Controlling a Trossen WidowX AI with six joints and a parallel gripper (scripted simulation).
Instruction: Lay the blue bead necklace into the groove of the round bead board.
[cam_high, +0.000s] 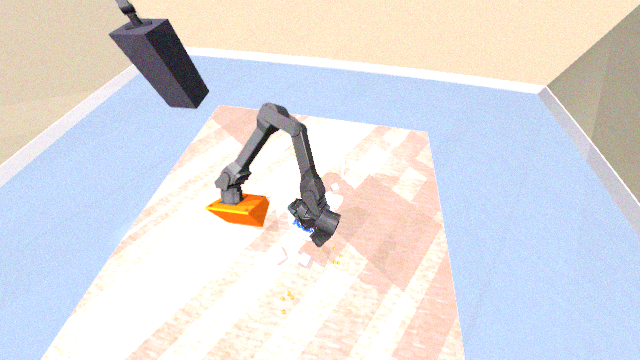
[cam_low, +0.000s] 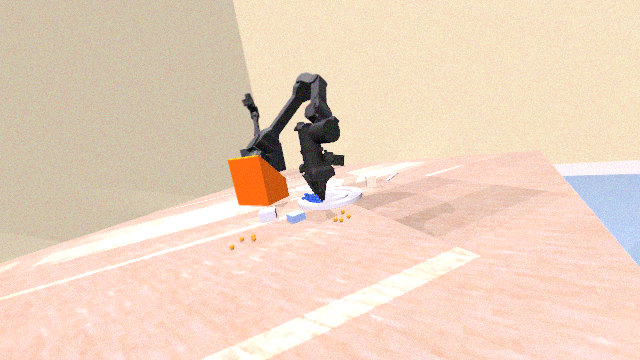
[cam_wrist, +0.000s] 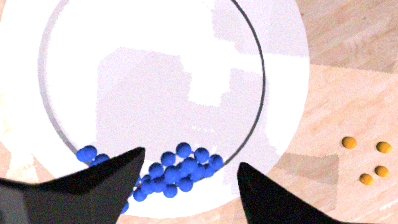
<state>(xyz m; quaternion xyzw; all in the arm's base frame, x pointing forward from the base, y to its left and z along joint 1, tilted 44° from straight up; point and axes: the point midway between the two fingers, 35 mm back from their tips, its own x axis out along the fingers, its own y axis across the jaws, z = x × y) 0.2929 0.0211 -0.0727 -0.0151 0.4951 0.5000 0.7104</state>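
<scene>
Now: gripper tip 5 cm to the right of the round white bead board and 1 cm above it. The rest, counted from my gripper tip: white block (10 cm behind, 12 cm to the right, 1 cm below); then light blue cube (12 cm to the right, 1 cm below); then beige cube (9 cm ahead, 19 cm to the left).
</scene>
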